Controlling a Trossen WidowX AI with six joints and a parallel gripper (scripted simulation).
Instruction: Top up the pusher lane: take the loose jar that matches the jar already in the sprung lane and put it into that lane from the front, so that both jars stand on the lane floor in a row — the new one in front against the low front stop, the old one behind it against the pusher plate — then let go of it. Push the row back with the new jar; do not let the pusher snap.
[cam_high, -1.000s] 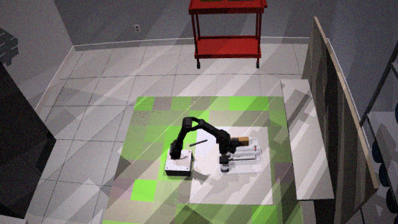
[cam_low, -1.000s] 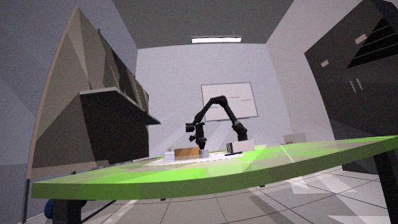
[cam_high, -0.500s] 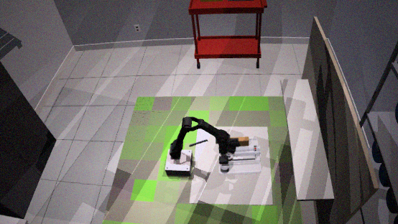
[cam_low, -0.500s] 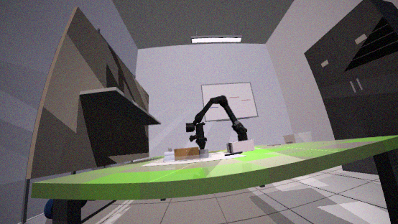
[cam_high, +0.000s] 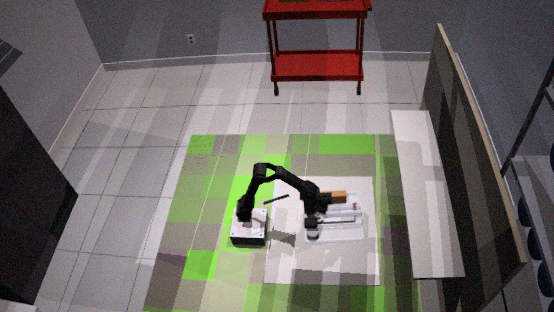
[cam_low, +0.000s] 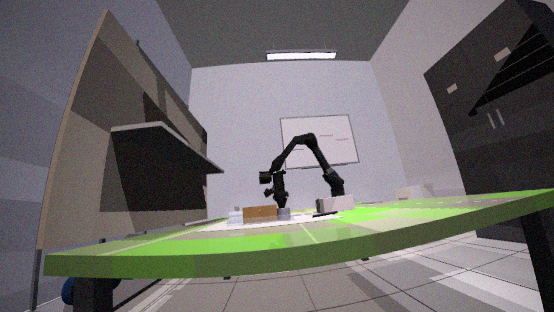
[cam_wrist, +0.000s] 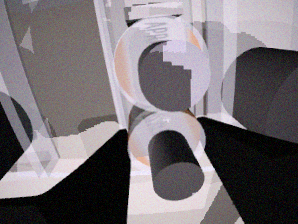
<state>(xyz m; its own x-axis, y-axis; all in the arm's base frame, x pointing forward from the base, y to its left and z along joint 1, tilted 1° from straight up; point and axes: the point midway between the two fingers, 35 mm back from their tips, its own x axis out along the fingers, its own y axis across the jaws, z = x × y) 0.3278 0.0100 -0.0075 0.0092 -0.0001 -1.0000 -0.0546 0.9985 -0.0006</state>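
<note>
The clear lane unit lies 14 cm ahead of my gripper tip, 3 cm to the left of it and 1 cm below it. From my gripper tip the other things lie so: wooden panel: 61 cm ahead, 3 cm to the right, 37 cm above; thin black stick: 19 cm behind, 15 cm to the left, 3 cm below.
</note>
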